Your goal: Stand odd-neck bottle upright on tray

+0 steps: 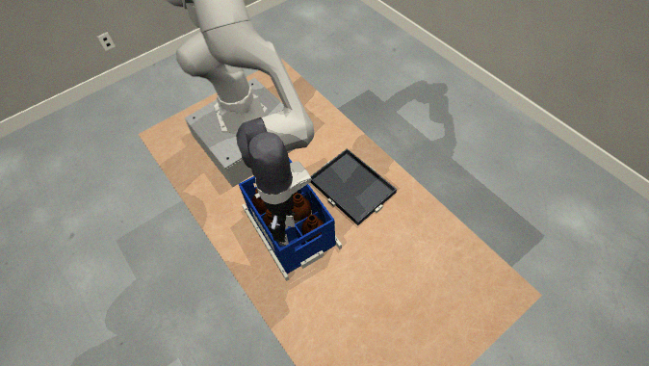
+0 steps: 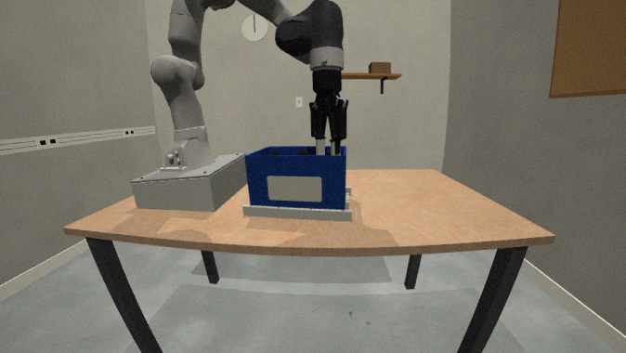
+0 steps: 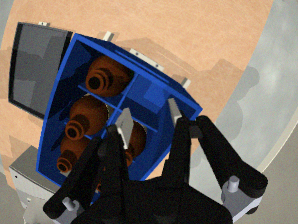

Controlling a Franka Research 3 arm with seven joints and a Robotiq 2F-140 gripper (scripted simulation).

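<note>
Right now my hand is 90 mm past the blue crate, 40 mm to the right of it and 90 mm above it. From my hand the other things lie so: bottle: 170 mm behind, 90 mm below; then dark grey tray: 120 mm behind, 310 mm to the left, 160 mm below.
</note>
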